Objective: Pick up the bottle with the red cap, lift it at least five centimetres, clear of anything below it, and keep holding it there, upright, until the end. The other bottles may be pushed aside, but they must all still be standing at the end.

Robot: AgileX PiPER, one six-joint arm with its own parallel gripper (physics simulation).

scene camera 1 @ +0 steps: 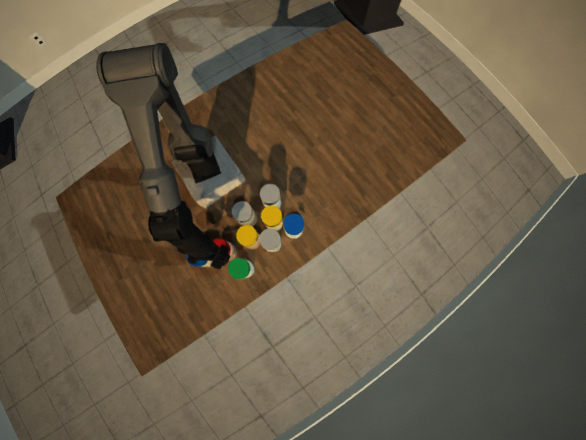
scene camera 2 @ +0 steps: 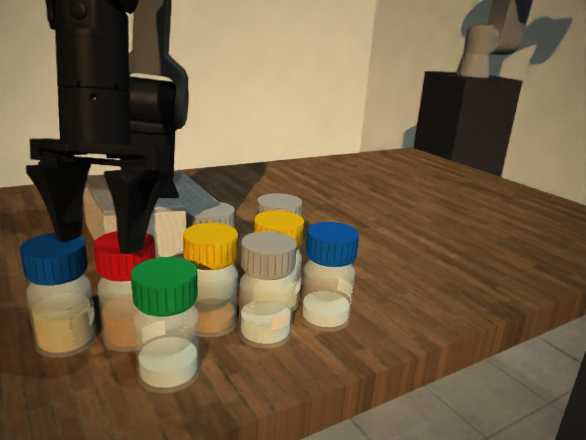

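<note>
The bottle with the red cap [scene camera 1: 220,244] [scene camera 2: 112,265] stands upright on the wooden table. The gripper [scene camera 1: 219,257] [scene camera 2: 100,244] is open, pointing down, with nothing between its fingers. In the scene camera 2 view, one fingertip overlaps the red cap and the other overlaps the cap of a blue-capped bottle [scene camera 1: 197,261] [scene camera 2: 54,261] to the left. Whether the fingertips touch the caps cannot be told. A green-capped bottle [scene camera 1: 240,268] [scene camera 2: 164,287] stands in front and hides part of the red-capped bottle's right side. In the scene camera 1 view, the gripper partly covers the red cap.
Two yellow-capped bottles [scene camera 1: 247,235] [scene camera 2: 210,246], several grey-capped bottles [scene camera 1: 270,240] [scene camera 2: 269,256] and another blue-capped bottle [scene camera 1: 294,225] [scene camera 2: 332,245] stand upright to the right. The arm's pale base block [scene camera 1: 231,187] [scene camera 2: 170,232] is behind them. The table's front edge [scene camera 2: 350,390] runs near the bottles.
</note>
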